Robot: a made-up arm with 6 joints.
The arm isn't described. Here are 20 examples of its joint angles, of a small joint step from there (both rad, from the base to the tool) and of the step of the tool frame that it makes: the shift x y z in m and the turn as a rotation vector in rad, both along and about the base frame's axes.
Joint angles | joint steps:
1: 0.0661 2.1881 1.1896 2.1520 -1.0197 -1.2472 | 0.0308 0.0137 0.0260 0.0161 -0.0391 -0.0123
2: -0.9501 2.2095 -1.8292 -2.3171 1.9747 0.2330 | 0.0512 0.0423 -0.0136 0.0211 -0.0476 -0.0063
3: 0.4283 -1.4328 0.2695 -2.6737 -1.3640 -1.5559 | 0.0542 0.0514 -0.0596 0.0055 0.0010 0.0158
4: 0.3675 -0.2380 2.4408 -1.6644 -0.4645 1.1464 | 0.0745 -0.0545 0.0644 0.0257 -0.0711 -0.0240
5: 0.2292 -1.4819 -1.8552 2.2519 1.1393 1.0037 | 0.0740 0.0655 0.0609 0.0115 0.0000 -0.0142
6: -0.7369 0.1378 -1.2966 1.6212 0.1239 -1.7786 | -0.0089 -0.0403 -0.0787 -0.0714 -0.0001 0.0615
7: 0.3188 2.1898 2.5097 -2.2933 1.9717 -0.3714 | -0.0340 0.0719 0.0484 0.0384 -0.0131 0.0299
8: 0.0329 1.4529 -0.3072 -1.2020 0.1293 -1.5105 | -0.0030 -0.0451 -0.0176 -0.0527 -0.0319 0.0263
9: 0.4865 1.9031 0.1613 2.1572 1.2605 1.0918 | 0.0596 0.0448 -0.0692 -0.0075 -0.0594 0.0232
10: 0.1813 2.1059 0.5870 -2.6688 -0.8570 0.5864 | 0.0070 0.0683 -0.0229 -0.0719 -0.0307 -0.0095
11: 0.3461 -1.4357 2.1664 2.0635 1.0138 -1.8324 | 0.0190 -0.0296 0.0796 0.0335 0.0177 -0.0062
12: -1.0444 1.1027 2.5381 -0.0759 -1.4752 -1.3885 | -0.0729 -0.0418 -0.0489 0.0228 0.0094 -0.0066
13: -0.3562 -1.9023 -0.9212 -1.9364 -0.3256 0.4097 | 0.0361 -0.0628 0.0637 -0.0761 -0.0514 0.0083
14: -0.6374 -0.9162 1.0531 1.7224 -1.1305 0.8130 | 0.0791 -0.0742 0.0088 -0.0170 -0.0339 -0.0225
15: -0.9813 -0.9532 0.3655 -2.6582 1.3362 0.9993 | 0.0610 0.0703 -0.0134 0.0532 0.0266 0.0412
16: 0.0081 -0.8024 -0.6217 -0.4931 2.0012 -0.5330 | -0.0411 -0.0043 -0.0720 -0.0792 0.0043 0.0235
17: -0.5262 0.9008 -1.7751 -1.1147 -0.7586 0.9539 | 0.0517 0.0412 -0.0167 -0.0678 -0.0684 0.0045
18: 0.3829 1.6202 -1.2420 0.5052 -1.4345 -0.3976 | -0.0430 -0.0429 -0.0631 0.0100 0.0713 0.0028
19: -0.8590 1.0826 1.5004 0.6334 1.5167 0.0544 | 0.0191 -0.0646 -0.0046 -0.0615 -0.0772 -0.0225
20: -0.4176 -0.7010 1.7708 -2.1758 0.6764 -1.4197 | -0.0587 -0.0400 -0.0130 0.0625 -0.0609 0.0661
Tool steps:
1: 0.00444 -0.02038 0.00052 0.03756 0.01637 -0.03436
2: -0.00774 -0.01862 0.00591 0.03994 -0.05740 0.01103
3: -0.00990 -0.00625 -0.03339 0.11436 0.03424 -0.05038
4: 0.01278 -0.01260 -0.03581 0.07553 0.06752 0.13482
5: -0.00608 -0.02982 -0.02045 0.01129 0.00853 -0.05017
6: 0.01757 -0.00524 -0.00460 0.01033 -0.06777 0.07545
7: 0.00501 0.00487 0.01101 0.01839 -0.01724 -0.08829
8: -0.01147 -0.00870 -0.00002 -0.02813 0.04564 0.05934
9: 0.00701 -0.00904 -0.00766 -0.04760 0.08181 -0.05154
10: 0.01761 -0.00683 -0.00766 -0.00847 0.10541 -0.02106
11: -0.00021 -0.00151 -0.01645 -0.09359 0.00340 0.00827
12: 0.00040 0.03009 -0.01757 -0.12060 0.03372 0.01912
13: 0.00861 -0.01318 0.00637 0.00393 -0.06379 0.00474
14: 0.01376 -0.04711 -0.00061 0.10677 0.01661 0.09013
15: -0.01868 -0.03201 -0.00024 0.05938 -0.00245 -0.06601
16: 0.01642 0.01984 -0.00690 0.02129 -0.14211 -0.02843
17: 0.00092 -0.00617 -0.00265 0.04001 -0.06802 -0.12496
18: -0.00306 0.00504 -0.00100 -0.07384 -0.06497 -0.00266
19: -0.00560 0.01079 0.00379 0.01351 0.01012 0.14458
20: 0.00423 0.04355 0.00661 -0.11897 0.07862 -0.00774
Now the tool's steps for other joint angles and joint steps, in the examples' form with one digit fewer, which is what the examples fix.
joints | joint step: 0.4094 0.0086 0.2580 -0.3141 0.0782 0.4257 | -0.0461 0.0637 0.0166 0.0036 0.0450 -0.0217
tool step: -0.0026 0.0345 0.0235 -0.0621 0.0463 -0.0950
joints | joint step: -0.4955 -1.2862 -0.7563 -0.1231 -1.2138 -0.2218 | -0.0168 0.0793 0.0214 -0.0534 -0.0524 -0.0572
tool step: -0.0131 0.0081 0.0102 0.0031 -0.1345 -0.0108
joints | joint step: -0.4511 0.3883 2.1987 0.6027 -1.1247 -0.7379 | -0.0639 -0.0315 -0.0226 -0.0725 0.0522 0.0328
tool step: 0.0078 0.0333 0.0006 -0.0685 0.0302 0.0910
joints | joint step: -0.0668 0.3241 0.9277 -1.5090 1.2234 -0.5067 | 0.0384 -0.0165 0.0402 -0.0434 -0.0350 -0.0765
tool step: -0.0022 -0.0290 0.0077 -0.0360 0.0785 0.0209
